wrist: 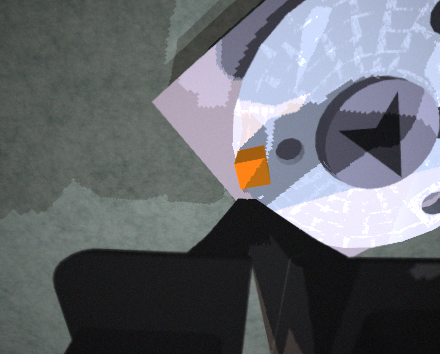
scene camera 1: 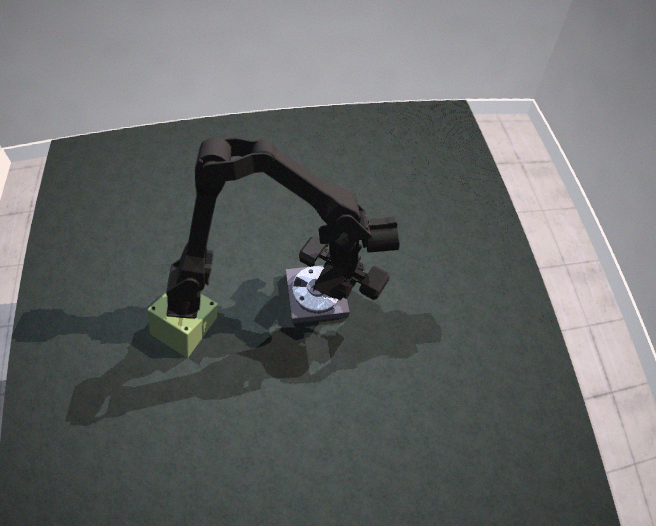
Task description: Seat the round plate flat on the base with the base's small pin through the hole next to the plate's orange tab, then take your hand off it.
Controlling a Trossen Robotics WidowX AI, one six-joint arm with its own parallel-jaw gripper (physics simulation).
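Frame: origin at the arm's base, x ahead, y left, z up, level; millimetres.
Where they show: gripper, fingertip midpoint: [wrist: 245, 208]; arm's base, link origin: [scene camera 1: 182, 306].
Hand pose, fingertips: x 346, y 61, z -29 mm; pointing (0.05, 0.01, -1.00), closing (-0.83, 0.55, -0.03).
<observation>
Things, the pixels of their centre, and the offset from my fingertips. "spot": a spot on its surface instead. Level surfaces: height alone.
- pale round plate, body centre: [wrist: 379, 138] [scene camera 1: 317, 286] 6 mm right, 58 mm back, 9 mm up
- black arrow mark, surface spot: [wrist: 382, 132] spot: 8 mm right, 59 mm back, 10 mm up
- orange tab, body centre: [wrist: 253, 166] 19 mm right, 14 mm back, 8 mm up
- dark round hole, surface spot: [wrist: 289, 149] spot: 12 mm right, 29 mm back, 7 mm down
- dark green mat, surface height: 31 mm down
The pale round plate [scene camera 1: 314, 304] [wrist: 300, 55] lies on the square mauve base [scene camera 1: 298, 316] [wrist: 192, 122], around its raised round centre, which bears a black arrow mark [wrist: 382, 132]. It looks flat in the scene view. The orange tab [wrist: 252, 167] stands near the plate's rim, with a dark round hole [wrist: 289, 149] beside it in the wrist view. I cannot tell whether the small pin is in that hole. My gripper [scene camera 1: 342, 295] [wrist: 245, 208] is shut and empty. Its tips are close to the plate's rim, near the tab; contact cannot be told. The arm hides the plate's right side in the scene view.
A yellow-green block [scene camera 1: 188, 338] with small dark holes stands under the arm's base at the left. The dark green mat [scene camera 1: 383, 438] lies around the block and the base. Pale tiled floor [scene camera 1: 591, 328] runs along the right, with grey walls behind.
</observation>
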